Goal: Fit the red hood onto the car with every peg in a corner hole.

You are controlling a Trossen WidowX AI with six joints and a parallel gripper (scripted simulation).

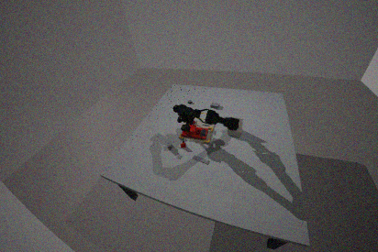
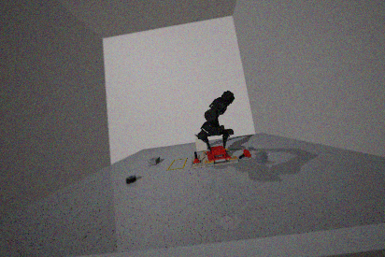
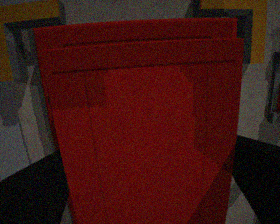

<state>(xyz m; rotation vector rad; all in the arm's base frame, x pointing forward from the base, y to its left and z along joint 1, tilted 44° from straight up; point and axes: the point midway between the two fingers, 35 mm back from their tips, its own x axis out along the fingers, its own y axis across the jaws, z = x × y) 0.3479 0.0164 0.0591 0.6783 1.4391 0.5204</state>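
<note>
Now: gripper tip 5 cm past the jig, 4 cm above it and 2 cm to the left of it. Also, from my gripper tip: red hood right at my gripper tip.
</note>
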